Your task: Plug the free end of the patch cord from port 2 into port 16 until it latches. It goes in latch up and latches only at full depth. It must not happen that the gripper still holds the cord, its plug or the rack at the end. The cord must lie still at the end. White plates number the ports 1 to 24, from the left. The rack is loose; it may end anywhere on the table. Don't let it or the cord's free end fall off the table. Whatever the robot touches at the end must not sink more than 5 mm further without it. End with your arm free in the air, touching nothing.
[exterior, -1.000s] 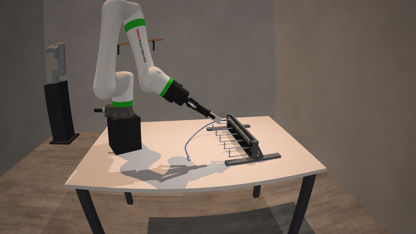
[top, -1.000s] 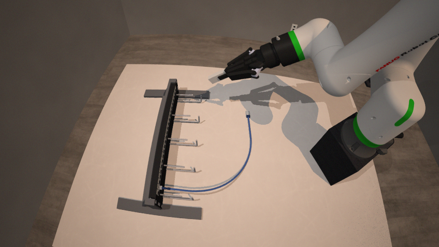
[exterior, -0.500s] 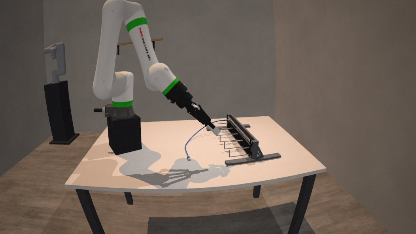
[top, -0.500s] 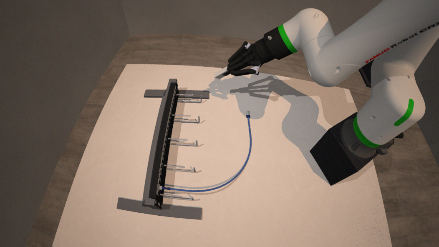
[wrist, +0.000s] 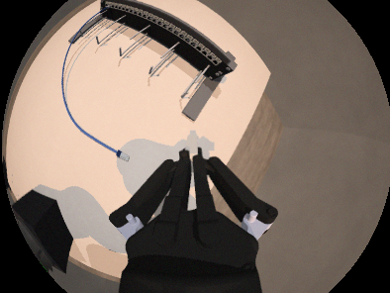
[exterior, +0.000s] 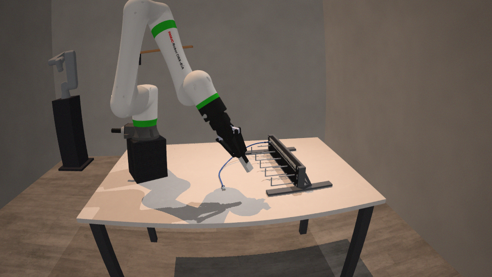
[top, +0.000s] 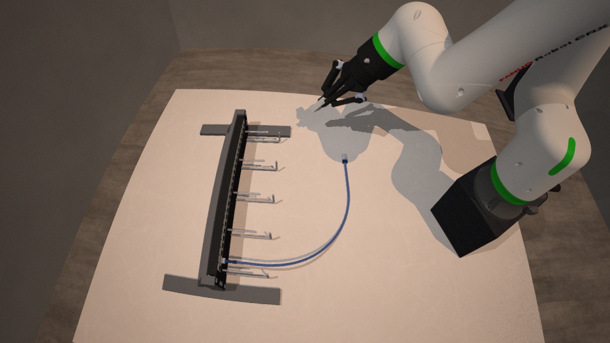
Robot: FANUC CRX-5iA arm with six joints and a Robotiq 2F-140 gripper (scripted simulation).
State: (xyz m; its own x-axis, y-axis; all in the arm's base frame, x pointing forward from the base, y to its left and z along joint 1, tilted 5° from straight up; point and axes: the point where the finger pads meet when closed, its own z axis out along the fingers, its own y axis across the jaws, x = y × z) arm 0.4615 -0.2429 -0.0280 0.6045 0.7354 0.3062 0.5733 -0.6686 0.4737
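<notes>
My hand is 13 cm above the plug, 9 cm past it and 7 cm to the right of it.
</notes>
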